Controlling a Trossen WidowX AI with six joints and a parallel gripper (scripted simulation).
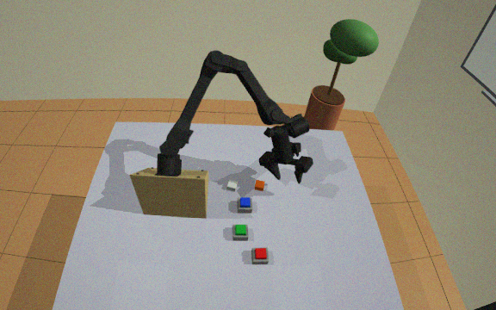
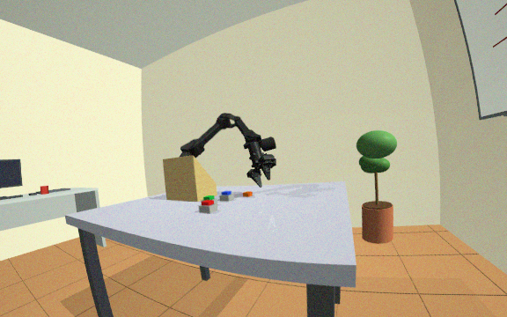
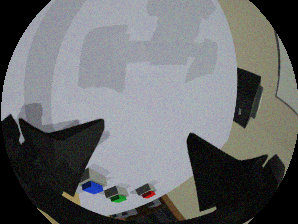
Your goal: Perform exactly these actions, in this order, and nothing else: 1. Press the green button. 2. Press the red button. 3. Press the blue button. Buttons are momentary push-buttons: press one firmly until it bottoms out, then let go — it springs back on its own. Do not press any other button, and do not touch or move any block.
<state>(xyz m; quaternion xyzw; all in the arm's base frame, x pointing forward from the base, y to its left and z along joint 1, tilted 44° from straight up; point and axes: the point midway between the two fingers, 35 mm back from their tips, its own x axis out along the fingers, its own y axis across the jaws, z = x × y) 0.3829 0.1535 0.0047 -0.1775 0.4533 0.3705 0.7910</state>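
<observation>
My gripper tip is 19 cm to the left of the green button, 17 cm past it and 3 cm above it. Also, from my gripper tip: white block: 20 cm behind, 5 cm below; then blue button: 16 cm behind, 8 cm to the right, 3 cm below; then orange block: 10 cm behind, 5 cm below, 1 cm to the left.
</observation>
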